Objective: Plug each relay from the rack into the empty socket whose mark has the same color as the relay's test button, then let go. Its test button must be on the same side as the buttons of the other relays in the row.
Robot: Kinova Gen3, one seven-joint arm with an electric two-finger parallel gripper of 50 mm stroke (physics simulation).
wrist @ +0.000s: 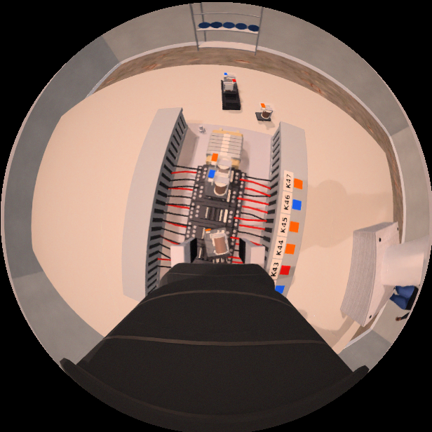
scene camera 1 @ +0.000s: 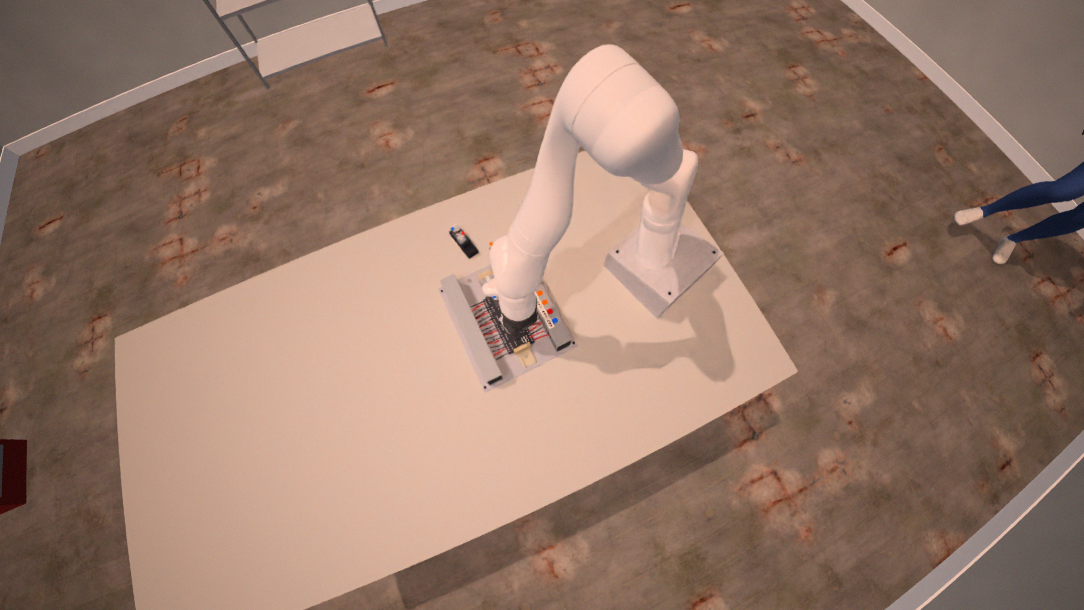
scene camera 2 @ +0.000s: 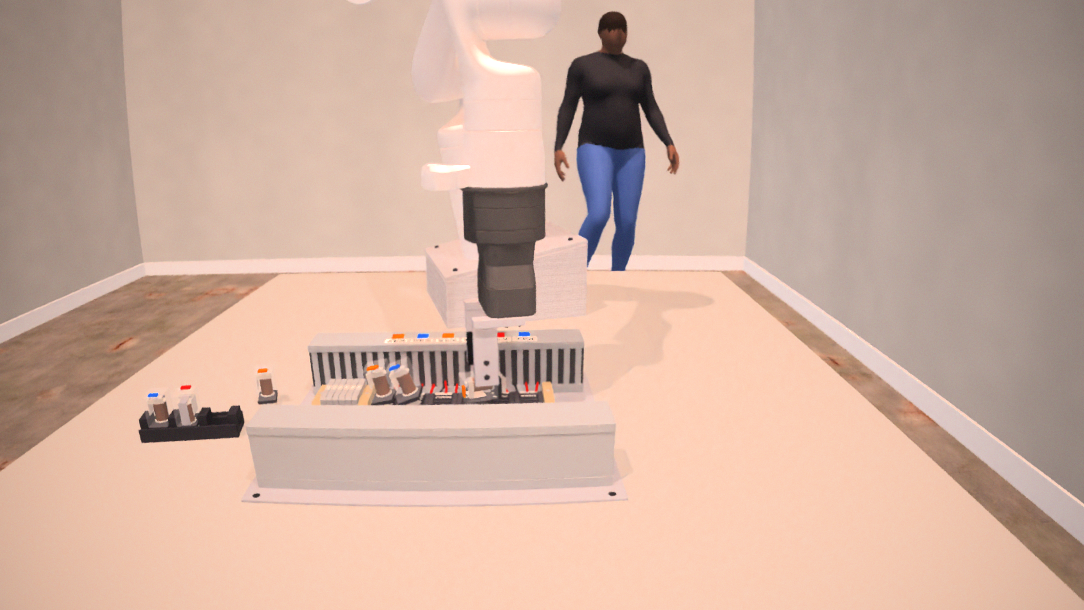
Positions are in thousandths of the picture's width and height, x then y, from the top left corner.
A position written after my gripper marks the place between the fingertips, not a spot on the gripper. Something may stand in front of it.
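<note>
My gripper (scene camera 2: 445, 612), (wrist: 503, 571) in the wrist view too.
</note>
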